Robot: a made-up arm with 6 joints. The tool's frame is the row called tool. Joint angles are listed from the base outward. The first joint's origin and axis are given. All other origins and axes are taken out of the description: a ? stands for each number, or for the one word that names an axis. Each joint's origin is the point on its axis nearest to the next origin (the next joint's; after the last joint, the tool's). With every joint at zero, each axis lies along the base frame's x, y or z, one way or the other. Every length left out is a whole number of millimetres.
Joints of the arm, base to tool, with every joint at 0 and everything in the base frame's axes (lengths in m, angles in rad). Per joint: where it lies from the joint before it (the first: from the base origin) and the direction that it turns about. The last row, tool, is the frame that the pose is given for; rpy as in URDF.
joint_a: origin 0 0 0.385 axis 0 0 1
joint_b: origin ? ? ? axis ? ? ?
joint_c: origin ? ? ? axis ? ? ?
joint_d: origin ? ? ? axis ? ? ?
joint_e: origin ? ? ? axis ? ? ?
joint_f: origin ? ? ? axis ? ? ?
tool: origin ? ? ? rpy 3.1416 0 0
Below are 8 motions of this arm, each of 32 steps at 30 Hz.
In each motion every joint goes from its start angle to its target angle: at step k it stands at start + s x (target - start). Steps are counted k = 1, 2, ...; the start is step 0. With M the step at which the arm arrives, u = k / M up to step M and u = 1 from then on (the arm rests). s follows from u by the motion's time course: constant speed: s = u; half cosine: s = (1 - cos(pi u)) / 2; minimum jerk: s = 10 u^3 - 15 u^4 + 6 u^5.
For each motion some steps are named. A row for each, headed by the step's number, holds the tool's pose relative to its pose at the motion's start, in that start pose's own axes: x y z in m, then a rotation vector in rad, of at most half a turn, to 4 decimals.
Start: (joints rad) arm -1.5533 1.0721 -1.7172 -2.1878 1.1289 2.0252
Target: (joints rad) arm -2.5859 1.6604 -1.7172 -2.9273 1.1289 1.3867
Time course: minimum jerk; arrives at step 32
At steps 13, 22, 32:
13: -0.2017 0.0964 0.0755 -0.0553 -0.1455 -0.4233
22: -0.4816 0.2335 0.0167 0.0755 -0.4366 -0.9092
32: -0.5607 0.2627 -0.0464 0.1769 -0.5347 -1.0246

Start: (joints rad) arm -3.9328 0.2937 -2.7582 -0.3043 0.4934 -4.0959
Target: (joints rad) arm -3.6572 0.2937 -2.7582 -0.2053 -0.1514 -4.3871
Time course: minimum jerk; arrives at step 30
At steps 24, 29, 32:
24: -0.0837 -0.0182 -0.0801 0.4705 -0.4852 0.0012
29: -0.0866 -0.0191 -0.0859 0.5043 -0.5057 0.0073
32: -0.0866 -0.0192 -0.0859 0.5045 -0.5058 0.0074

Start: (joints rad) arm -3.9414 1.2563 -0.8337 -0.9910 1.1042 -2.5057
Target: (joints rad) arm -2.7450 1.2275 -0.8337 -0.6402 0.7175 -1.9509
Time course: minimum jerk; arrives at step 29
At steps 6, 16, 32:
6: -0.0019 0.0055 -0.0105 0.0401 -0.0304 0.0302
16: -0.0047 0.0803 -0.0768 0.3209 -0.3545 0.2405
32: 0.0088 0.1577 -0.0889 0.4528 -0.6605 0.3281

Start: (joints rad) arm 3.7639 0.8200 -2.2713 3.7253 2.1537 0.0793
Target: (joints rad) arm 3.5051 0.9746 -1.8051 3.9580 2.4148 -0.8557
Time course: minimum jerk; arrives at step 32
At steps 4, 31, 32:
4: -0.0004 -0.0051 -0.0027 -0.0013 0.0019 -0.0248
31: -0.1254 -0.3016 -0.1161 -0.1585 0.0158 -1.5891
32: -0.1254 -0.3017 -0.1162 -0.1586 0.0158 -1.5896

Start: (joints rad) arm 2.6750 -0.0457 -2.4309 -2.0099 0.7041 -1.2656
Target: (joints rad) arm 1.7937 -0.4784 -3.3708 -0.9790 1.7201 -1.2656
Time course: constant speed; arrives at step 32
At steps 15, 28, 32:
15: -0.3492 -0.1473 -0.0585 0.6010 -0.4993 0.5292
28: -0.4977 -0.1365 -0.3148 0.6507 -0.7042 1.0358
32: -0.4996 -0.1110 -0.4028 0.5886 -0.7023 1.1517

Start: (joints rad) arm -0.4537 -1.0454 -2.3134 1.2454 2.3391 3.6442
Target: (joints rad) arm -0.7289 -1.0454 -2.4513 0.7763 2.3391 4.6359
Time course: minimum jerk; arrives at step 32
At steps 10, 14, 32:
10: -0.0074 0.0027 0.0114 0.0960 -0.0626 0.2509
14: -0.0153 0.0050 0.0234 0.1912 -0.1562 0.5330
32: -0.0358 0.0101 0.0541 0.3657 -0.5816 1.3486

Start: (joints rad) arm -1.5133 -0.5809 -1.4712 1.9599 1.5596 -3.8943
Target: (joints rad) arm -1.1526 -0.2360 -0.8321 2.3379 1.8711 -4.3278
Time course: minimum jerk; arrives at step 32
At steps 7, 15, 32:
7: 0.0133 -0.0292 -0.0040 -0.0396 -0.0153 0.0440
15: 0.1087 -0.1564 -0.0131 -0.2085 -0.1235 0.2543
32: 0.3151 -0.2649 -0.0127 -0.3154 -0.3524 0.5389

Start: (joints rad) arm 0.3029 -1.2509 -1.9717 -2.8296 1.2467 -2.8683
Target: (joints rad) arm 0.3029 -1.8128 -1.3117 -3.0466 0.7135 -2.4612
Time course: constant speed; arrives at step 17
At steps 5, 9, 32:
5: 0.0186 -0.0105 -0.0174 -0.0077 -0.1926 0.0870
9: 0.0371 -0.0167 -0.0382 -0.0333 -0.3448 0.1499
32: 0.0826 -0.0225 -0.0967 -0.1356 -0.6374 0.2532

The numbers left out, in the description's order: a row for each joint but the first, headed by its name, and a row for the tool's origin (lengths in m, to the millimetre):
joint_b: xyz 0 0 0, axis 0 1 0
joint_c: xyz 0.048 0 0.256, axis 0 1 0
joint_d: xyz 0.087 0 -0.384, axis 0 0 -1
joint_e: xyz 0 0 0, axis 0 1 0
joint_f: xyz 0.072 0 -0.092, axis 0 0 -1
tool: xyz 0 0 0

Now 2 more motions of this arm.
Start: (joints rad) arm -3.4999 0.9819 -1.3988 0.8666 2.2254 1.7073
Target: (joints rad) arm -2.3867 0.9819 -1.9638 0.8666 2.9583 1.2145
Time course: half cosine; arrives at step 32
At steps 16, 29, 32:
16: -0.1476 -0.0050 0.2080 -0.3938 0.6251 -0.1509
29: -0.1574 0.0043 0.4718 -0.9595 1.0963 -0.1067
32: -0.1545 0.0055 0.4837 -0.9878 1.1135 -0.0991

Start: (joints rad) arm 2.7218 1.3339 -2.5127 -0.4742 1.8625 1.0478
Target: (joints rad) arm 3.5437 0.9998 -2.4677 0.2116 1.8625 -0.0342
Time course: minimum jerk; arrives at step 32
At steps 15, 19, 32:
15: -0.2322 -0.0153 -0.1555 0.2347 0.0933 -0.8018
19: -0.3696 0.0098 -0.2082 0.3237 0.1615 -1.2510
32: -0.5658 0.0877 -0.2448 0.4127 0.2630 -1.9199

